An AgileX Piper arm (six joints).
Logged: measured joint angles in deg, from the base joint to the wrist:
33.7, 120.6, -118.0, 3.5, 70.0, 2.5
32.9, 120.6, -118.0, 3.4, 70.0, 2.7
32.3, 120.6, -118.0, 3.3, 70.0, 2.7
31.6, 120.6, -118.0, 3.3, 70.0, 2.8
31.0, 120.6, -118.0, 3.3, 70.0, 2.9
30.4, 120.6, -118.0, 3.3, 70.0, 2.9
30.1, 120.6, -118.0, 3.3, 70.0, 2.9
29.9, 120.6, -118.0, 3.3, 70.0, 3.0
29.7, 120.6, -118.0, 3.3, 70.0, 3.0
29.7, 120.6, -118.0, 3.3, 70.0, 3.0
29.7, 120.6, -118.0, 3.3, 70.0, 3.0
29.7, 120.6, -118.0, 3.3, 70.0, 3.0
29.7, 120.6, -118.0, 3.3, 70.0, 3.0
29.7, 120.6, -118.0, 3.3, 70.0, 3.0
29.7, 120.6, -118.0, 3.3, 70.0, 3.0
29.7, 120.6, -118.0, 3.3, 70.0, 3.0
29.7, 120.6, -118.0, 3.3, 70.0, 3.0
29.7, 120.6, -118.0, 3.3, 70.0, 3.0
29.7, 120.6, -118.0, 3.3, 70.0, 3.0
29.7, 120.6, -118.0, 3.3, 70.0, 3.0
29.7, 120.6, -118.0, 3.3, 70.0, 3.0
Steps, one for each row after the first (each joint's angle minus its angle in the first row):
-0.8, 0.0, 0.0, -0.1, 0.0, 0.2
-1.4, 0.0, 0.0, -0.2, 0.0, 0.2
-2.1, 0.0, 0.0, -0.2, 0.0, 0.3
-2.7, 0.0, 0.0, -0.2, 0.0, 0.4
-3.3, 0.0, 0.0, -0.2, 0.0, 0.4
-3.6, 0.0, 0.0, -0.2, 0.0, 0.4
-3.8, 0.0, 0.0, -0.2, 0.0, 0.5
-4.0, 0.0, 0.0, -0.2, 0.0, 0.5
-4.0, 0.0, 0.0, -0.2, 0.0, 0.5
-4.0, 0.0, 0.0, -0.2, 0.0, 0.5
-4.0, 0.0, 0.0, -0.2, 0.0, 0.5
-4.0, 0.0, 0.0, -0.2, 0.0, 0.5
-4.0, 0.0, 0.0, -0.2, 0.0, 0.5
-4.0, 0.0, 0.0, -0.2, 0.0, 0.5
-4.0, 0.0, 0.0, -0.2, 0.0, 0.5
-4.0, 0.0, 0.0, -0.2, 0.0, 0.5
-4.0, 0.0, 0.0, -0.2, 0.0, 0.5
-4.0, 0.0, 0.0, -0.2, 0.0, 0.5
-4.0, 0.0, 0.0, -0.2, 0.0, 0.5
-4.0, 0.0, 0.0, -0.2, 0.0, 0.5

